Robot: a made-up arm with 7 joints.
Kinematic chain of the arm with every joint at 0, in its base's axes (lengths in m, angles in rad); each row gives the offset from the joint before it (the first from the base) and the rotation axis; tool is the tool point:
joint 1: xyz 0 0 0 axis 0 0.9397 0.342
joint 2: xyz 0 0 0 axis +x
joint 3: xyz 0 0 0 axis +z
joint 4: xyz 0.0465 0 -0.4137 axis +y
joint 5: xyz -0.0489 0 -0.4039 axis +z
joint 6: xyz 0 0 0 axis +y
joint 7: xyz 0 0 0 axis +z
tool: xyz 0 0 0
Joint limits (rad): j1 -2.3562..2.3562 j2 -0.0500..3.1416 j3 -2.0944..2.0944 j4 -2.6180..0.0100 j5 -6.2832..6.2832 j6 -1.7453..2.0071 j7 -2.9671..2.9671
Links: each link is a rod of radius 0.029 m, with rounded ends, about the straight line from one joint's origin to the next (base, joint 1, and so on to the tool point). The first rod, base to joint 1, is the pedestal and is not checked.
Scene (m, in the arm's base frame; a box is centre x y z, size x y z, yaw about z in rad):
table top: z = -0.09
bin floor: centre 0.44 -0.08 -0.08 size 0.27 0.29 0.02 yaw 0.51
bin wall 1: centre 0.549 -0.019 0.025 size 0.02 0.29 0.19 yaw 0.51
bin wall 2: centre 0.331 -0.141 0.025 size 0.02 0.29 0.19 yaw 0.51
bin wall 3: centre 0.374 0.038 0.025 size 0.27 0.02 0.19 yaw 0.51
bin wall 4: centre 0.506 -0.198 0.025 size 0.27 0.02 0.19 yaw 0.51
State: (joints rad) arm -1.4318 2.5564 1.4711 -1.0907 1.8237 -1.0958 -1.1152
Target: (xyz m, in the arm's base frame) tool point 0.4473 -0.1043 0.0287
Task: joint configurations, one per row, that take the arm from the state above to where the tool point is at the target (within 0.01 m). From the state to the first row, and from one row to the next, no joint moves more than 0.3 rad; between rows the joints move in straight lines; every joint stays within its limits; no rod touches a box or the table.
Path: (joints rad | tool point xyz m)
1: -1.1476 2.6237 1.3383 -1.2474 1.8237 -1.0958 -1.1152 | -0.5880 0.0502 0.4114
2: -0.8634 2.6910 1.2056 -1.4041 1.8237 -1.0958 -1.1152 | -0.4012 -0.0982 0.5476
3: -0.5792 2.7583 1.0728 -1.5608 1.8237 -1.0958 -1.1152 | -0.1547 -0.1982 0.5974
4: -0.2949 2.8256 0.9400 -1.7176 1.8237 -1.0958 -1.1152 | 0.0979 -0.2412 0.5478
5: -0.0107 2.8929 0.8072 -1.8743 1.8237 -1.0958 -1.1152 | 0.3038 -0.2302 0.4117
6: 0.2735 2.9601 0.6745 -2.0310 1.8237 -1.0958 -1.1152 | 0.4249 -0.1782 0.2237
7: 0.5577 3.0274 0.5417 -2.1877 1.8237 -1.0958 -1.1152 | 0.4473 -0.1043 0.0287

